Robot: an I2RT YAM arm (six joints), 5 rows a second.
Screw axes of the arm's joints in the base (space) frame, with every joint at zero. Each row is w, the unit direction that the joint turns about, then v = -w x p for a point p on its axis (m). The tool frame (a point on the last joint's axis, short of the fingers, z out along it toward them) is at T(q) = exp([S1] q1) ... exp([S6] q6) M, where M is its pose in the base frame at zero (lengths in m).
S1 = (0, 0, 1, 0, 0, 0)
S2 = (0, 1, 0, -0.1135, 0, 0.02)
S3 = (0, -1, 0, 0.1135, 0, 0.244)
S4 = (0, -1, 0, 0.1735, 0, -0.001)
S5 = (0, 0, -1, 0, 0.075, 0)
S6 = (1, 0, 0, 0, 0.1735, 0)
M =
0 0 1 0.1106
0 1 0 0
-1 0 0 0.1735
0 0 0 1
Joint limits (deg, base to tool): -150..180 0..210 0..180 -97..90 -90..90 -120..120
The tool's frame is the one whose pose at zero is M.
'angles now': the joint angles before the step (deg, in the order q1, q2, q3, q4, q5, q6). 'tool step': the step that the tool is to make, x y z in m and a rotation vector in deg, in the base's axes. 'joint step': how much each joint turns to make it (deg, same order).
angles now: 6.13 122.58 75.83 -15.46 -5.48 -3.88
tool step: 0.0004 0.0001 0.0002 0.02 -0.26 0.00
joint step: 0.01 0.00 -0.01 0.27 0.01 0.00
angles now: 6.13 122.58 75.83 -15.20 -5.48 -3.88
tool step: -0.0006 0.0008 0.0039 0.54 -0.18 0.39
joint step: 0.07 -0.59 0.01 -0.36 -0.61 -0.04
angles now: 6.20 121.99 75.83 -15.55 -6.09 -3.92
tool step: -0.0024 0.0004 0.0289 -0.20 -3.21 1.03
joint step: 0.09 -4.23 0.06 -1.23 0.01 -1.09
